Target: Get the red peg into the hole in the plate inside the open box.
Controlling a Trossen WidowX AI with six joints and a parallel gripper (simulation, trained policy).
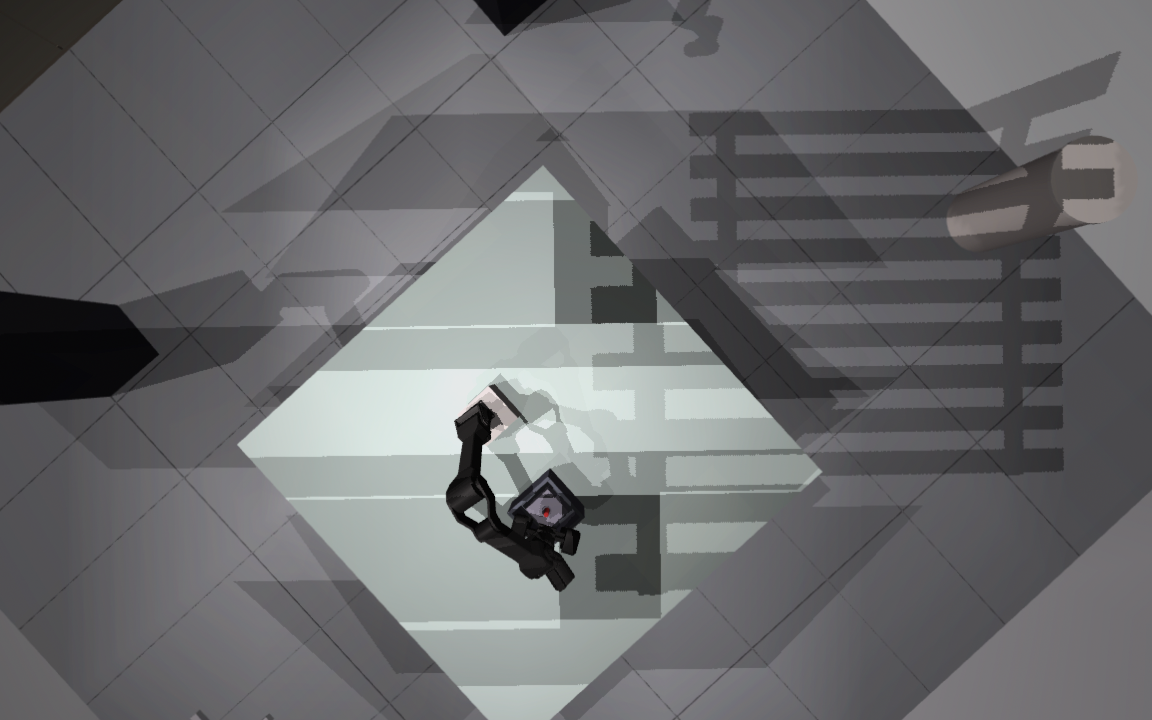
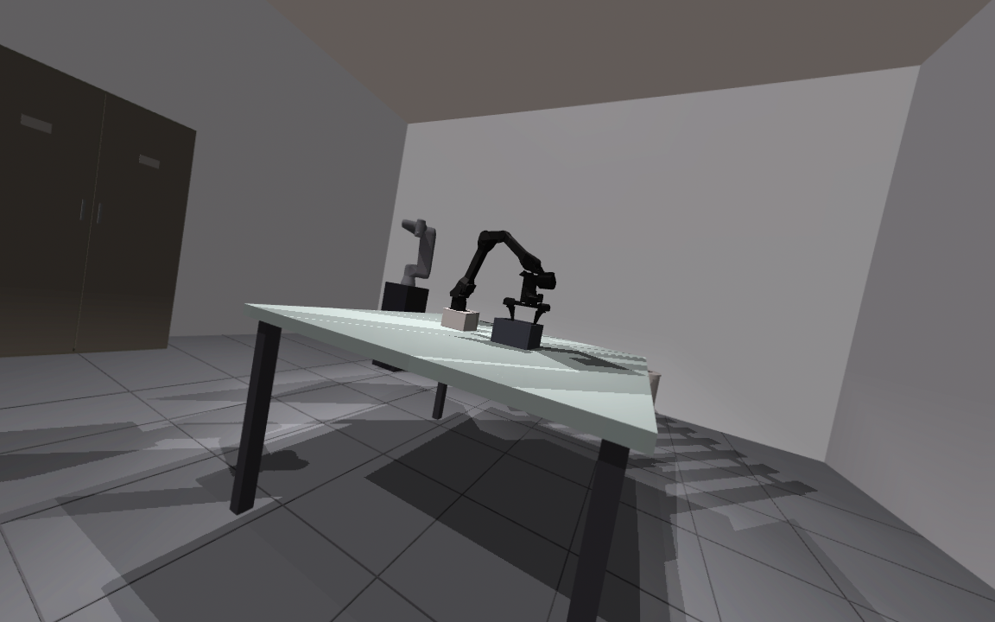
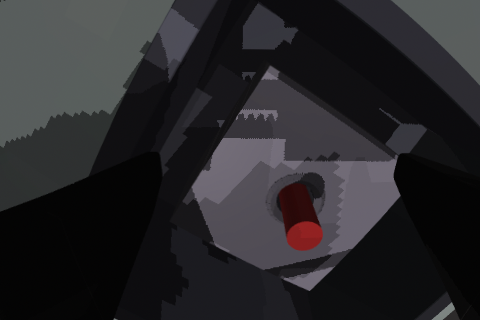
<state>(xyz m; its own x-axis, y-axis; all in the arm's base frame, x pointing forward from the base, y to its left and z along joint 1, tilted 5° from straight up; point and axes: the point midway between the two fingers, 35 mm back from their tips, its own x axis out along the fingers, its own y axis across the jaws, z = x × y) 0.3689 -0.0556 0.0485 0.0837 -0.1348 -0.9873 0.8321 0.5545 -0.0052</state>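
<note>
My gripper tip is 40 mm above the red peg, 20 mm to the right of it and 20 mm past it. The rest, counted from my gripper tip: dark box 60 mm below, 30 mm behind, 20 mm to the left; grey plate 40 mm below, 30 mm behind, 20 mm to the left.
</note>
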